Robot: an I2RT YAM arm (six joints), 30 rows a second.
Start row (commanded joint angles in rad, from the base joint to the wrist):
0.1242 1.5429 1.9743 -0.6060 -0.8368 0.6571
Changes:
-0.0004 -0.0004 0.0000 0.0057 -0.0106 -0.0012
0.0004 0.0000 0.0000 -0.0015 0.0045 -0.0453
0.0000 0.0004 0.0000 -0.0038 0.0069 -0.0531
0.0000 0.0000 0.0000 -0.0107 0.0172 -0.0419
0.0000 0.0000 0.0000 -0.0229 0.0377 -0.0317
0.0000 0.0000 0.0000 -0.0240 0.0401 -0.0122
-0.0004 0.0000 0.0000 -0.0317 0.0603 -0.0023
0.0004 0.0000 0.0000 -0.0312 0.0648 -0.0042
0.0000 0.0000 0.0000 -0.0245 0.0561 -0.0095
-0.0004 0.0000 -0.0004 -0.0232 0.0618 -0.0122
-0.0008 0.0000 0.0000 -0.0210 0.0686 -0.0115
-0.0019 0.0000 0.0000 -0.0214 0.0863 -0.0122
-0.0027 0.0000 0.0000 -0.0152 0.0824 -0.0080
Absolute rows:
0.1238 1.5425 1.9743 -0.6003 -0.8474 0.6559
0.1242 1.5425 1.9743 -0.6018 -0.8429 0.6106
0.1242 1.5429 1.9743 -0.6056 -0.8360 0.5575
0.1242 1.5429 1.9743 -0.6163 -0.8188 0.5156
0.1242 1.5429 1.9743 -0.6392 -0.7811 0.4839
0.1242 1.5429 1.9743 -0.6632 -0.7410 0.4717
0.1238 1.5429 1.9743 -0.6949 -0.6807 0.4694
0.1242 1.5429 1.9743 -0.7261 -0.6159 0.4652
0.1242 1.5429 1.9743 -0.7506 -0.5598 0.4557
0.1238 1.5429 1.9739 -0.7738 -0.4980 0.4435
0.1230 1.5429 1.9739 -0.7948 -0.4294 0.4320
0.1211 1.5429 1.9739 -0.8162 -0.3431 0.4198
0.1184 1.5429 1.9739 -0.8314 -0.2607 0.4118

